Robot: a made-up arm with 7 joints. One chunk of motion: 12 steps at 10 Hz.
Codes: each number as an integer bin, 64 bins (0 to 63) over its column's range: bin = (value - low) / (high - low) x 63, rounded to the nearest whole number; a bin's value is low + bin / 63 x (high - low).
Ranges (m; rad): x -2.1..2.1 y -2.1..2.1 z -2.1..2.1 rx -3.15..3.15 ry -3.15..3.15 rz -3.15..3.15
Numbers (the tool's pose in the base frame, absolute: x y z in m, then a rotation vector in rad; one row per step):
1: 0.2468 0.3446 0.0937 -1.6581 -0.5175 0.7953
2: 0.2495 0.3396 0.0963 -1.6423 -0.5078 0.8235
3: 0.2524 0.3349 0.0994 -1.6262 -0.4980 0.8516
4: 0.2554 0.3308 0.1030 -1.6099 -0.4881 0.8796
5: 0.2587 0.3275 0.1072 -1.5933 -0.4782 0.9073
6: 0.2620 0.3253 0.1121 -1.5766 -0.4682 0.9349
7: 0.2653 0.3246 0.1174 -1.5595 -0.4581 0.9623
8: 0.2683 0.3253 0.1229 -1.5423 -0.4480 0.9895
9: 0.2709 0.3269 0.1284 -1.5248 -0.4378 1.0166
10: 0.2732 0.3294 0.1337 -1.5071 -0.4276 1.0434
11: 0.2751 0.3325 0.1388 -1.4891 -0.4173 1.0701
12: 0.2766 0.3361 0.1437 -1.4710 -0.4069 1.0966
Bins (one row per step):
1: 35 37 33 15 26 39
2: 35 37 33 15 26 40
3: 35 37 33 15 27 40
4: 35 36 33 15 27 40
5: 35 36 33 16 27 41
6: 35 36 33 16 27 41
7: 35 36 33 16 27 41
8: 36 36 33 16 27 41
9: 36 36 33 16 27 42
10: 36 36 34 16 27 42
11: 36 36 34 17 27 42
12: 36 37 34 17 27 42

